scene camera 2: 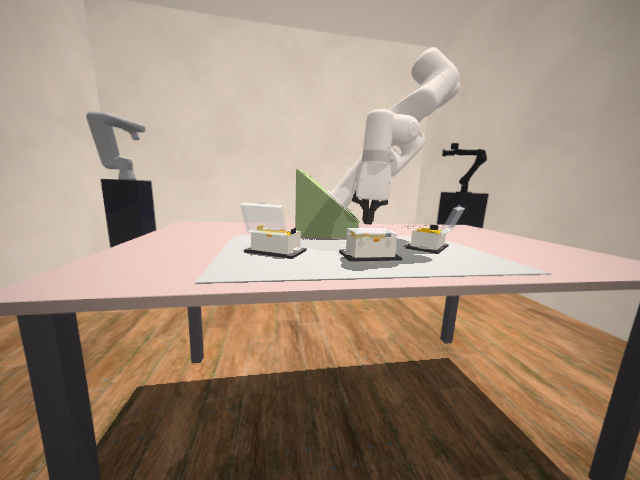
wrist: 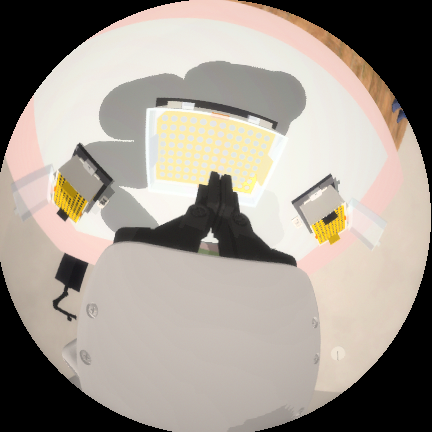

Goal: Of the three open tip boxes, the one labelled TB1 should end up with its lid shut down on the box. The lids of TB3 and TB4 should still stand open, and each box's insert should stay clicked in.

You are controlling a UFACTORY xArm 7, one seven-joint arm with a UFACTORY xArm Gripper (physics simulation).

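Where they show: gripper, between the fingertips: [scene camera 2: 367, 224] [wrist: 215, 186]; arm's base, origin of its link: [scene camera 2: 337, 201].
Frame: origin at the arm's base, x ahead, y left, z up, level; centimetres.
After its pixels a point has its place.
The middle box [scene camera 2: 370, 248] {x 44.1, y -1.2, z -10.3 cm}, whose label I cannot read, has its clear lid [scene camera 2: 368, 231] {x 41.8, y -1.3, z -5.9 cm} [wrist: 153, 170] {x 38.0, y 5.5, z -5.9 cm} lying over the yellow insert [wrist: 200, 145] {x 40.4, y 1.5, z -7.9 cm}; whether it is fully shut I cannot tell. My gripper [scene camera 2: 368, 222] {x 38.3, y -0.4, z -4.3 cm} [wrist: 215, 186] {x 38.3, y -0.4, z -4.3 cm} is shut and empty. Its tips are just above the lid, near its robot-side edge in the wrist view. The box at the right in the scene view [scene camera 2: 428, 240] {x 34.6, y 22.6, z -10.1 cm} [wrist: 82, 175] {x 33.5, y 21.6, z -10.6 cm} has its lid [scene camera 2: 454, 219] {x 38.3, y 28.1, z -2.6 cm} [wrist: 32, 192] {x 34.8, y 31.1, z -3.6 cm} open. The box at the left in the scene view [scene camera 2: 275, 243] {x 38.0, y -27.1, z -10.1 cm} [wrist: 322, 202] {x 36.6, y -21.8, z -10.3 cm} has its lid [scene camera 2: 263, 217] {x 40.3, y -30.3, z -2.5 cm} [wrist: 367, 223] {x 40.2, y -29.7, z -3.1 cm} open. Both yellow inserts [wrist: 72, 196] {x 32.4, y 21.0, z -6.4 cm} [wrist: 331, 225] {x 33.5, y -27.0, z -7.9 cm} sit in their boxes.
A green wedge-shaped block [scene camera 2: 320, 211] {x 10.6, y -9.4, z -3.5 cm} stands behind the boxes, beside the arm's base. The boxes stand on dark bases on a pale mat [scene camera 2: 248, 271] {x 51.3, y -33.4, z -13.6 cm} [wrist: 150, 45] {x 52.9, y 10.8, z -13.6 cm} on the pink table [scene camera 2: 103, 268] {x 45.7, y -65.2, z -13.9 cm}. Small label cards [wrist: 103, 201] {x 25.0, y 21.1, z -13.4 cm} [wrist: 296, 222] {x 27.5, y -23.3, z -13.4 cm} lie by the two side boxes.
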